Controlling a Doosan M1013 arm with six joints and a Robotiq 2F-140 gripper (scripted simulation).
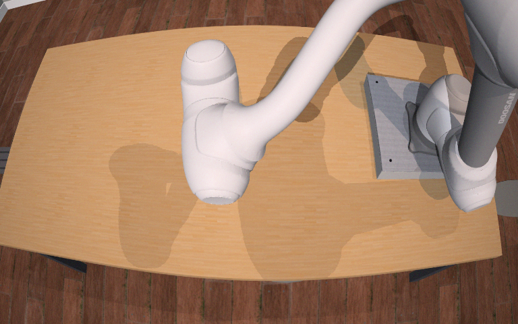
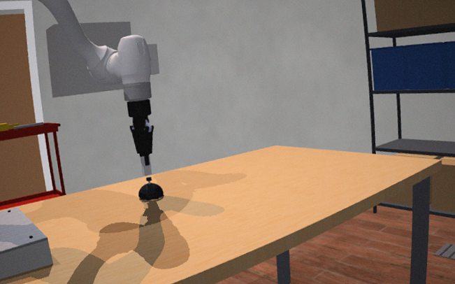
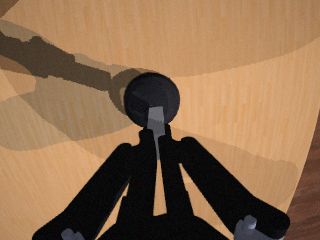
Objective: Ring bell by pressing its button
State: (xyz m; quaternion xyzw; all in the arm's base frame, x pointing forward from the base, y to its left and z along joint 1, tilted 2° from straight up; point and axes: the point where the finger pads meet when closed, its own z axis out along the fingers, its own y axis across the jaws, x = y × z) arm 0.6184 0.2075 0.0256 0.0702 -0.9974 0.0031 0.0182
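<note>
My hand is 1 cm to the left of the bell button and 5 cm above it. From my hand the other things lie so: bell (1 cm to the right, 7 cm below).
</note>
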